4 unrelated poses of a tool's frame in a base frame.
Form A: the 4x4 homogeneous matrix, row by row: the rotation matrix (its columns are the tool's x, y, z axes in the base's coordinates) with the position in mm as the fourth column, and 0 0 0 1 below. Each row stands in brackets.
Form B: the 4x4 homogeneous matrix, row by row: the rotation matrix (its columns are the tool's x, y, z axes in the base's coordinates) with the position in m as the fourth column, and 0 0 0 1 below. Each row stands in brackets. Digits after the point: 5 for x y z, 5 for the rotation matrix.
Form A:
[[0.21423 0.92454 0.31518 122.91], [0.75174 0.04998 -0.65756 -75.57], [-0.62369 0.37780 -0.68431 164.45], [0 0 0 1]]
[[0.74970 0.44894 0.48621 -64.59], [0.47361 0.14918 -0.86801 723.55], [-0.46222 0.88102 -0.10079 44.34], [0 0 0 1]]
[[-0.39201 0.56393 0.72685 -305.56], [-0.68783 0.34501 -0.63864 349.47], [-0.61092 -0.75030 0.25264 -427.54], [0 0 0 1]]
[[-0.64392 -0.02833 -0.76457 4.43], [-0.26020 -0.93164 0.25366 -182.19], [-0.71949 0.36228 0.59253 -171.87], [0 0 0 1]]
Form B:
[[0.21423 0.92454 0.31518 0.12291], [0.75174 0.04998 -0.65756 -0.07557], [-0.62369 0.37780 -0.68431 0.16445], [0 0 0 1]]
[[0.74970 0.44894 0.48621 -0.06459], [0.47361 0.14918 -0.86801 0.72355], [-0.46222 0.88102 -0.10079 0.04434], [0 0 0 1]]
[[-0.39201 0.56393 0.72685 -0.30556], [-0.68783 0.34501 -0.63864 0.34947], [-0.61092 -0.75030 0.25264 -0.42754], [0 0 0 1]]
[[-0.64392 -0.02833 -0.76457 0.00443], [-0.26020 -0.93164 0.25366 -0.18219], [-0.71949 0.36228 0.59253 -0.17187], [0 0 0 1]]

